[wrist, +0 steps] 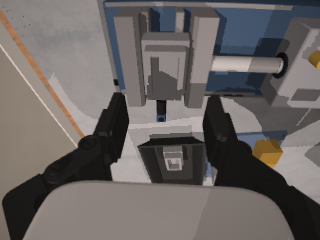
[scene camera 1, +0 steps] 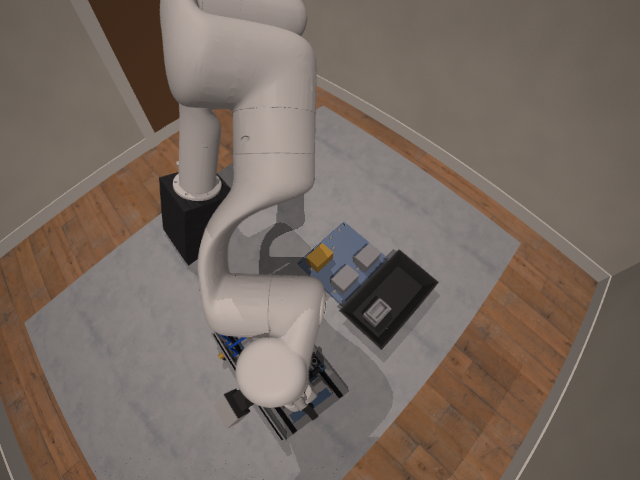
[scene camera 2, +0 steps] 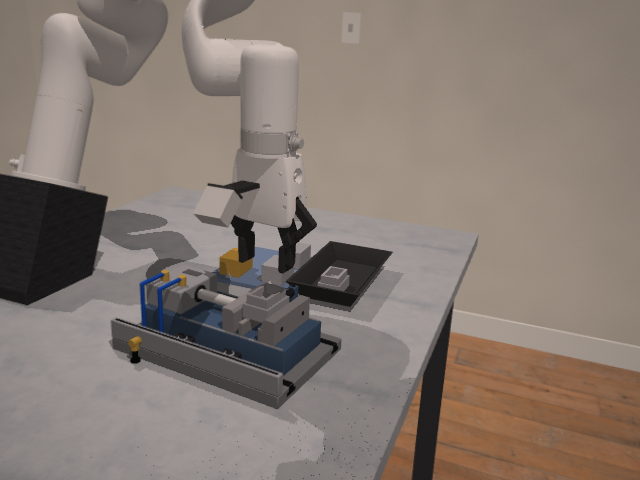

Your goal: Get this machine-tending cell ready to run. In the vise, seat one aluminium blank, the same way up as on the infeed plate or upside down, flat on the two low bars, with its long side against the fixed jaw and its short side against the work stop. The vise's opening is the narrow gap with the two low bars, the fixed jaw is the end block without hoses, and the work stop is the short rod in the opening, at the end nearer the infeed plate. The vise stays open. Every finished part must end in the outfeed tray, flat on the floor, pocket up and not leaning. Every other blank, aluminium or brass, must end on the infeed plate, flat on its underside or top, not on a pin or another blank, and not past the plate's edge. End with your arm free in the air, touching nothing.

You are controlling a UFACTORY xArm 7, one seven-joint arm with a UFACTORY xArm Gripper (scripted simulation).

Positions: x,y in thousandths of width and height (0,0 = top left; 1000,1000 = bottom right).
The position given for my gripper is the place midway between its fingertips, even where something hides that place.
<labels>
my gripper: wrist 517,452; scene camera 1 455,797; scene camera 2 416,551
</labels>
